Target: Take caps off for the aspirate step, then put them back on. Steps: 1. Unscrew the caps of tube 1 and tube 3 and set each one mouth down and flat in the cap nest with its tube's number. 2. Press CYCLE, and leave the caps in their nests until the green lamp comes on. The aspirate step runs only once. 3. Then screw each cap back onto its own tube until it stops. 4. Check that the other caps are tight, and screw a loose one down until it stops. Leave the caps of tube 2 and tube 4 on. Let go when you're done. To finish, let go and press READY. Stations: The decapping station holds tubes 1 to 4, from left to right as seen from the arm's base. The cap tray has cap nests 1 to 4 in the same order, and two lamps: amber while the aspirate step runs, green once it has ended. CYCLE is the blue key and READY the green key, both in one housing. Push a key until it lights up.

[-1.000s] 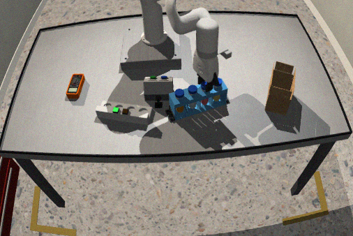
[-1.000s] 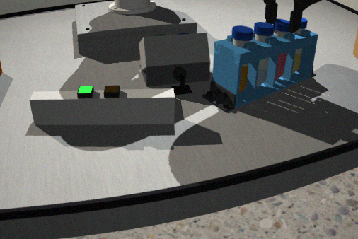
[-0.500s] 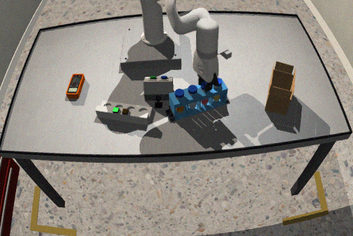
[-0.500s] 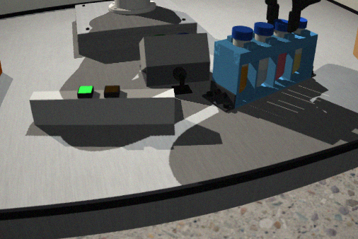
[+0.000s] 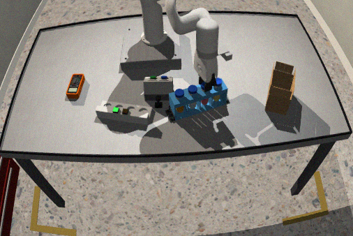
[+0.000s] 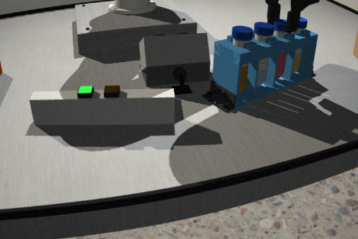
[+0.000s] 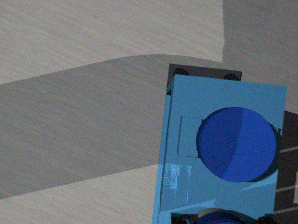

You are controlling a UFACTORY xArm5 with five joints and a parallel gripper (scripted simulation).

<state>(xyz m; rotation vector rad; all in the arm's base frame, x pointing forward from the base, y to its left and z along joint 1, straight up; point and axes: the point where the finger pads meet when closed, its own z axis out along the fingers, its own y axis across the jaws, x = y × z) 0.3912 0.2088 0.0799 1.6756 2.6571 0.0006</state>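
Now: the blue cap 1 cm below my hand. Round my hand: blue key 10 cm behind, 16 cm to the right, 6 cm below; green key 10 cm behind, 20 cm to the right, 6 cm below; grey key housing 8 cm behind, 18 cm to the right, 8 cm below.
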